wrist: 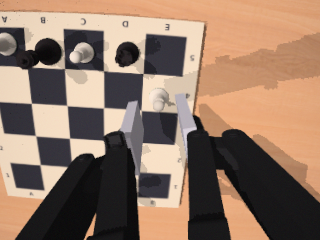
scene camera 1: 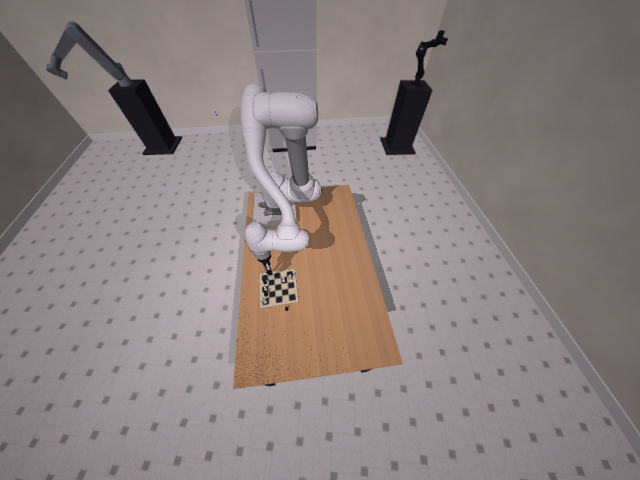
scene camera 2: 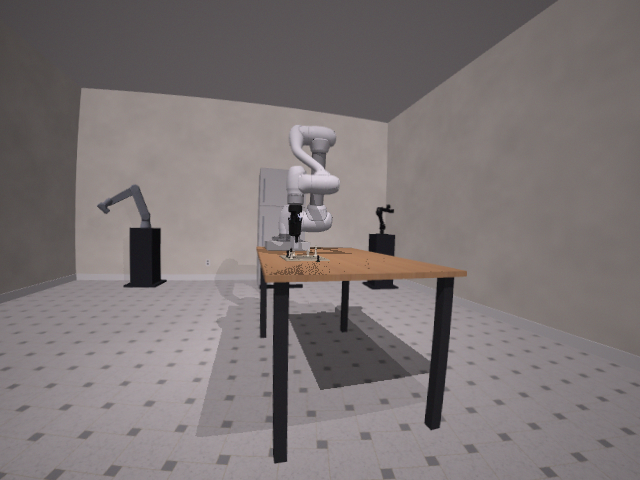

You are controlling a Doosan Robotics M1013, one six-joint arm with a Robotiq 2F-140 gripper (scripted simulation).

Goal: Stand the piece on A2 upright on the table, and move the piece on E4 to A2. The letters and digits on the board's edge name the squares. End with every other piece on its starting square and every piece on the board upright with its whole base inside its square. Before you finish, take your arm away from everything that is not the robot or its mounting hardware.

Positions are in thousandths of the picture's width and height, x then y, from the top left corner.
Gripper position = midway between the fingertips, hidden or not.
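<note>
Scene camera 1 shows a small chessboard (scene camera 1: 437, 611). In the wrist view you'd see the small chessboard (wrist: 198, 460) too, and there's the gripper (wrist: 495, 469).
</note>
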